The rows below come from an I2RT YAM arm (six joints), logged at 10 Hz.
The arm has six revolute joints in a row. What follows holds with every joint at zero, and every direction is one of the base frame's. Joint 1 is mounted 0.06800 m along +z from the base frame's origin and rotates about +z. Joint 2 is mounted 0.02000 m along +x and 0.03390 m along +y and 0.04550 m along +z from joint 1 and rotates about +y. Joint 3 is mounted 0.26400 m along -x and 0.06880 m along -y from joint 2 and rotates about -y. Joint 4 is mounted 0.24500 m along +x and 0.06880 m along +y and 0.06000 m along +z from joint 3 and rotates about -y. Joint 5 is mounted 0.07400 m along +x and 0.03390 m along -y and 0.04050 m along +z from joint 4 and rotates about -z. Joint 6 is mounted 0.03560 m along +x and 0.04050 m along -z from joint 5 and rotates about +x. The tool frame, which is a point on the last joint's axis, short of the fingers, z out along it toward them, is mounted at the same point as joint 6; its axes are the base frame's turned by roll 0.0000, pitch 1.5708 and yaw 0.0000 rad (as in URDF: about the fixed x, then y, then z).
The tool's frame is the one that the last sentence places.
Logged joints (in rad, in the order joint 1, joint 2, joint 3, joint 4, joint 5, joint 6), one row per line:
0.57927, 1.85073, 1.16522, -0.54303, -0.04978, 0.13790
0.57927, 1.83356, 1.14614, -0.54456, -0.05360, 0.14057
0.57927, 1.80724, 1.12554, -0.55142, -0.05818, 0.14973
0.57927, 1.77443, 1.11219, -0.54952, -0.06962, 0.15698
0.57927, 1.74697, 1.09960, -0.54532, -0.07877, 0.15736
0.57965, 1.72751, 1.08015, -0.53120, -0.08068, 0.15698
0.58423, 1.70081, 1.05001, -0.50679, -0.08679, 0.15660
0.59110, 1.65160, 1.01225, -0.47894, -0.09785, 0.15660
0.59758, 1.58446, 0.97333, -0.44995, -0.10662, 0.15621
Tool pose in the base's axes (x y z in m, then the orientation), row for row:
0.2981, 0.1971, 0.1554, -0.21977, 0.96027, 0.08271, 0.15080
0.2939, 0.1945, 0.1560, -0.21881, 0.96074, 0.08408, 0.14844
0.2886, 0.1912, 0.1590, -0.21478, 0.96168, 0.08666, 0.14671
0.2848, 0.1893, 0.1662, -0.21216, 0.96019, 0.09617, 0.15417
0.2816, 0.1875, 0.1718, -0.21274, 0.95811, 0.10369, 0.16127
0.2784, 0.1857, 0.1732, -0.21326, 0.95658, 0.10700, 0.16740
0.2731, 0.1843, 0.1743, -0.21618, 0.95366, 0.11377, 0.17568
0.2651, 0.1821, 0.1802, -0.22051, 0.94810, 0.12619, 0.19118
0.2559, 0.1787, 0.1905, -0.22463, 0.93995, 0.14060, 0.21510
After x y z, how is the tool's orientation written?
As a quaternion, x y z w.
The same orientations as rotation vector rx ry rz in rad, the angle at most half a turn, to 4 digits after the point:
-0.6311, 2.7576, 0.2375
-0.6292, 2.7626, 0.2418
-0.6182, 2.7680, 0.2494
-0.6081, 2.7522, 0.2757
-0.6074, 2.7354, 0.2960
-0.6068, 2.7218, 0.3045
-0.6123, 2.7012, 0.3222
-0.6193, 2.6629, 0.3544
-0.6229, 2.6064, 0.3899

